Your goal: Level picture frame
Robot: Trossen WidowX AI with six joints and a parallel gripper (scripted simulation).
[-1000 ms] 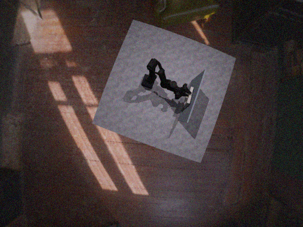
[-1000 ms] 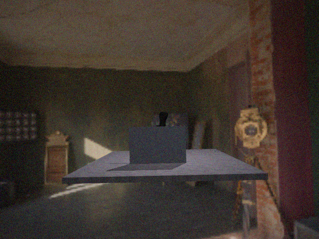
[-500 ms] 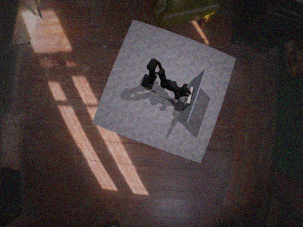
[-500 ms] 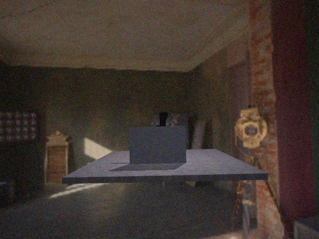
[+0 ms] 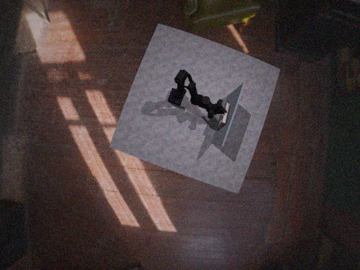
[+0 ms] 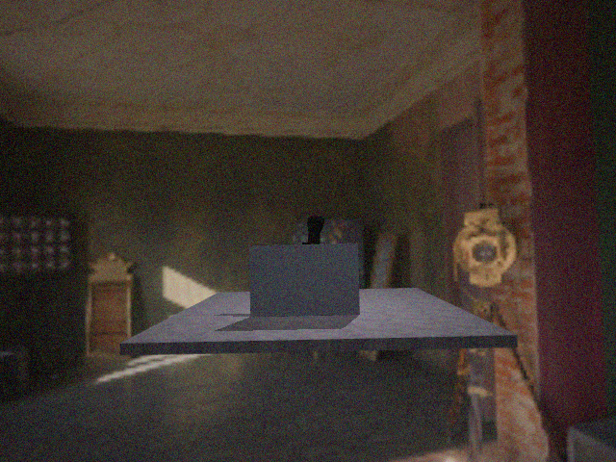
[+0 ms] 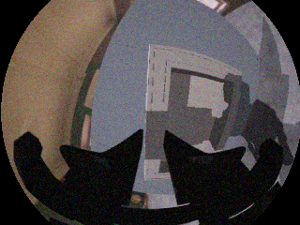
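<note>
The picture frame lies 1 cm ahead of my gripper tip, 2 cm to the right of it and 5 cm below it. From my gripper tip the other things lie so: wall panel 2 cm ahead, 1 cm to the right, 6 cm below.
</note>
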